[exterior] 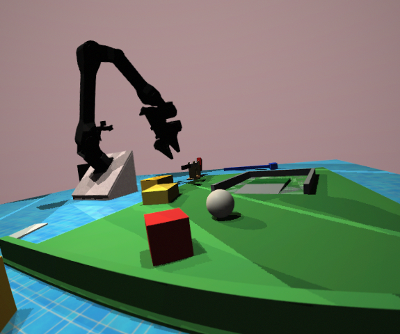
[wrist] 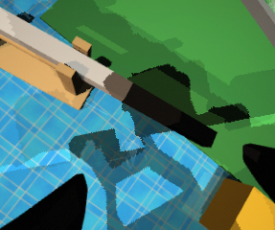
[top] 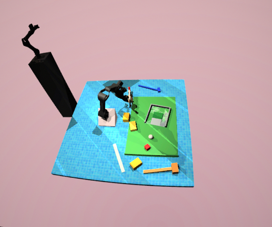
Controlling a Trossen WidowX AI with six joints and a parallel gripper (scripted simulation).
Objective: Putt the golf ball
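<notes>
Now: gripper tip 110 mm to the right of the red putter, 50 mm above it and 20 mm short of it. Also, from my gripper tip: white golf ball (390 mm to the right, 270 mm ahead, 80 mm below); blue putter (290 mm to the left, 250 mm ahead, 90 mm below); green mat (280 mm ahead, 220 mm to the right, 100 mm below).
</notes>
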